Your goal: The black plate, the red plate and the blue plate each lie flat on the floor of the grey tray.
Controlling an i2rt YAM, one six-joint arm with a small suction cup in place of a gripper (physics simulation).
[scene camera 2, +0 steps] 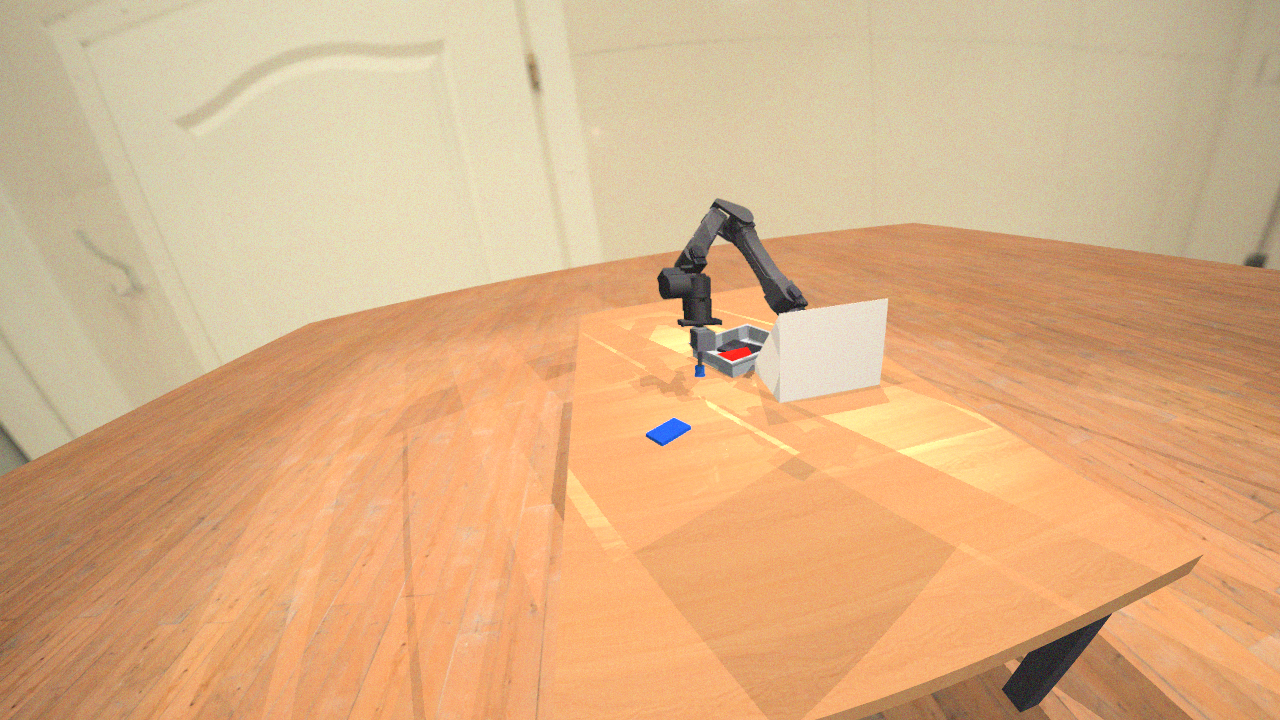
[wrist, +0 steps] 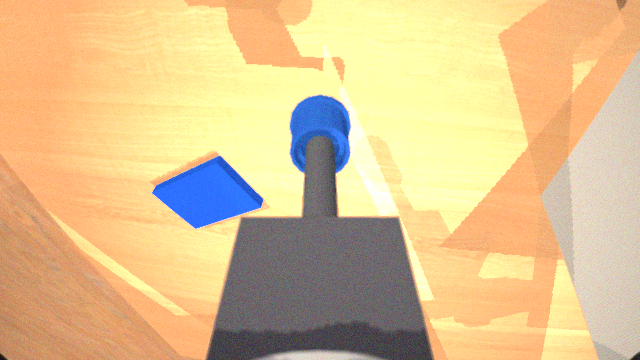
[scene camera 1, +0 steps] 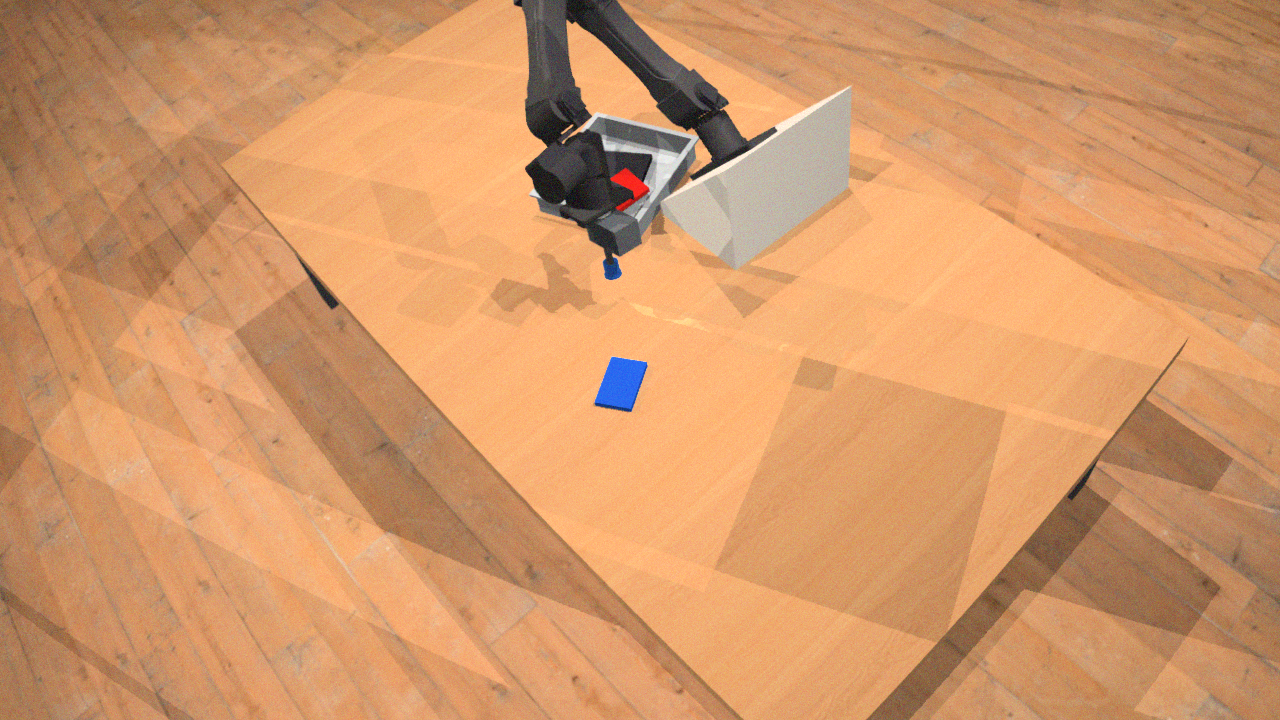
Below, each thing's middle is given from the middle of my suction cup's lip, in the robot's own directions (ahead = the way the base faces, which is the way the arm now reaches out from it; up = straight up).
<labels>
Now: the blue plate (scene camera 1: 623, 378) 12 cm ahead of my suction cup, 13 cm to the left of it and 7 cm below it. From my suction cup the other things lie so: grey tray (scene camera 1: 673, 152): 19 cm behind, 20 cm to the right, 5 cm below.
</labels>
